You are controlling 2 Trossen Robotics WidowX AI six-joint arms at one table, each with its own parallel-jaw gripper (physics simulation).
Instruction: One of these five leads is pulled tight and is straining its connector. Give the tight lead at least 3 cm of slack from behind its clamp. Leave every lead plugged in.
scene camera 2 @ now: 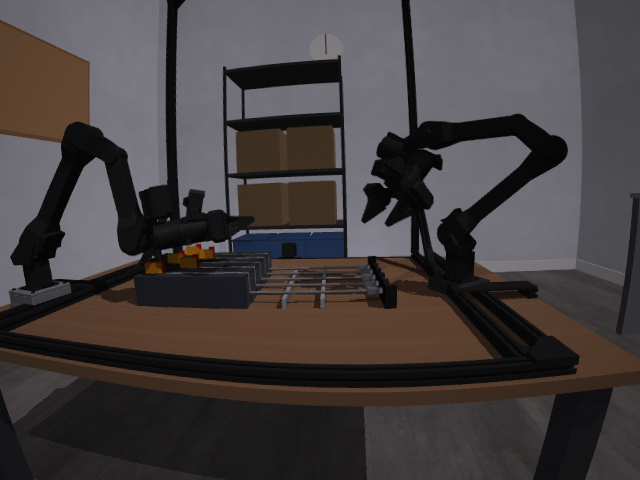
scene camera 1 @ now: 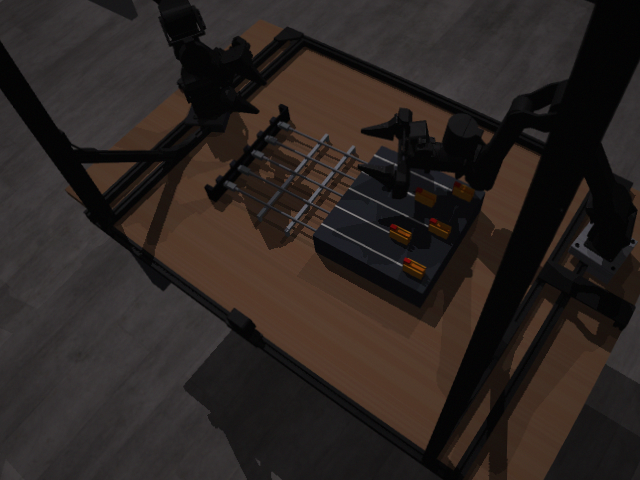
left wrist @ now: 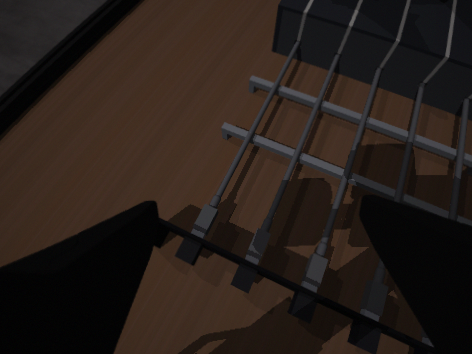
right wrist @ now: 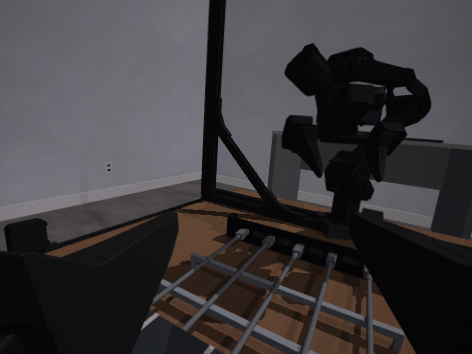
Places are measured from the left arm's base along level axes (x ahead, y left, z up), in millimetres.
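Pixels of known places: left gripper, between the fingertips: (scene camera 2: 373,223) (scene camera 1: 262,98) (left wrist: 259,208) (right wrist: 350,178); right gripper, between the fingertips: (scene camera 2: 249,219) (scene camera 1: 359,148) (right wrist: 263,221); left arm's base, origin of its link: (scene camera 2: 459,278) (scene camera 1: 208,109) (right wrist: 343,219); right arm's base, origin of its link: (scene camera 2: 39,286) (scene camera 1: 604,243).
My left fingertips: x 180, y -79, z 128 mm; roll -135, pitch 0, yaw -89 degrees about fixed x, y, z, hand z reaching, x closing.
Ahead of a thing's pixels: the offset from my left fingertips to its top centre. "spot": to the spot under its first point. Level surfaces: height alone.
Five grey leads run from plugs in a black connector strip (scene camera 1: 212,192) (scene camera 2: 390,296) (right wrist: 232,226) over two grey rails to a dark block @[323 mm ahead, 218 mm right, 89 mm down] (scene camera 1: 361,272) (scene camera 2: 191,290) (left wrist: 310,37). All look nearly straight; I cannot tell which is tight. On the block, each lead ends at an orange clamp with a red tab, such as the middle one @[spot: 402 mm ahead, 259 mm right, 67 mm down] (scene camera 1: 439,227) and the nearest one @[spot: 359 mm ahead, 355 mm right, 68 mm down] (scene camera 1: 414,268). My left gripper (scene camera 1: 262,97) (scene camera 2: 376,223) (left wrist: 259,208) is open and empty above the strip. My right gripper (scene camera 1: 360,148) (scene camera 2: 252,221) (right wrist: 263,221) is open and empty above the block's strip-side edge.
The two rails (left wrist: 275,147) (left wrist: 300,98) stand low under the leads, between strip and block. A black frame (scene camera 1: 180,294) borders the wooden table @[155 mm down] (scene camera 1: 330,330), with uprights at its sides. My right forearm hangs over the block's far clamps. A shelf unit (scene camera 2: 226,155) stands behind.
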